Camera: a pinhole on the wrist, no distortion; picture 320 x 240 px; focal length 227.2 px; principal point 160.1 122.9 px. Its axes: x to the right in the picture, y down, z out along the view. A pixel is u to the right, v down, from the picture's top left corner.
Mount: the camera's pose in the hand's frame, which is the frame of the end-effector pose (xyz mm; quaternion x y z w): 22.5 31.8 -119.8 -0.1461 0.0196 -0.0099 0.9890
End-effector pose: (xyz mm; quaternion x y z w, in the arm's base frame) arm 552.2 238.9 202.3 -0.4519 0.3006 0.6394 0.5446
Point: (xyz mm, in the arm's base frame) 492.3 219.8 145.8
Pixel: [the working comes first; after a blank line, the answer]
In the camera's frame: 16.1 7.9 102.1

196 140
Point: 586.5 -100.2 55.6
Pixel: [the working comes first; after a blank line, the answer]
In the camera's frame: -25.5 97.1 -229.1

behind the camera
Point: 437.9 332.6 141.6
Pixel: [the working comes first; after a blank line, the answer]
In the camera's frame: 63.0 3.0 218.2

226 126
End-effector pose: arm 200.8 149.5 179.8 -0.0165 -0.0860 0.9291 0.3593
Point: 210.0 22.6 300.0
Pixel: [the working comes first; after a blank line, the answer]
In the camera's frame: -120.6 -43.4 250.1

51 83
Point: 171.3 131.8 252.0
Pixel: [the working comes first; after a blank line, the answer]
In the camera's frame: -17.0 -68.1 183.9

139 39
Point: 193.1 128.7 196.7
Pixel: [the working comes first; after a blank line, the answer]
In the camera's frame: -34.8 -54.8 128.7

99 26
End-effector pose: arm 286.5 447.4 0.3 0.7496 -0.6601 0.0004 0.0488
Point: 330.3 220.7 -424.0
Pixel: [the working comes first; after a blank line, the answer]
In the camera's frame: 161.7 -233.0 516.8

231 20
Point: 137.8 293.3 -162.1
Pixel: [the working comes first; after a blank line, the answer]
In the camera's frame: 86.3 31.3 328.7

220 145
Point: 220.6 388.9 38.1
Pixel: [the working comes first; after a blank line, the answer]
In the camera's frame: 25.0 15.7 100.5

217 158
